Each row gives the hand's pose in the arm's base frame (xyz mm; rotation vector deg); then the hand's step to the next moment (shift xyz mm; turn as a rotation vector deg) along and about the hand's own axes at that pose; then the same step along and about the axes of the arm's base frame.
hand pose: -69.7 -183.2 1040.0 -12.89 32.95 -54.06
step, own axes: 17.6 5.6 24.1 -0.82 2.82 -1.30
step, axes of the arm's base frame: 25.3 -12.6 11.2 0.87 2.38 -1.97
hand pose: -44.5 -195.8 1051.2 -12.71 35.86 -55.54
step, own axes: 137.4 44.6 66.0 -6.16 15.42 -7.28
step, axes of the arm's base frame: 125.9 -94.4 -21.1 4.00 14.40 -10.26
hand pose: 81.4 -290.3 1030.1 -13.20 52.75 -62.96
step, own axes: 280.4 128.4 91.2 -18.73 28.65 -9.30
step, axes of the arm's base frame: 191.6 -199.1 -164.5 9.51 31.75 -12.62
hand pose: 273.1 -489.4 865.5 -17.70 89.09 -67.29
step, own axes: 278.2 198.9 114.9 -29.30 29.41 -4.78
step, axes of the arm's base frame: 73.6 -164.6 -312.5 17.44 37.42 -6.47
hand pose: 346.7 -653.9 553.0 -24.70 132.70 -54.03
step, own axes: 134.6 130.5 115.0 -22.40 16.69 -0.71
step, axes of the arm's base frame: -40.2 -35.7 -213.3 15.61 23.04 -2.49
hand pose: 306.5 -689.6 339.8 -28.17 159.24 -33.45
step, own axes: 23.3 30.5 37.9 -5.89 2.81 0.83
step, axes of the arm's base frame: -17.5 4.6 -50.8 4.85 4.35 -0.88
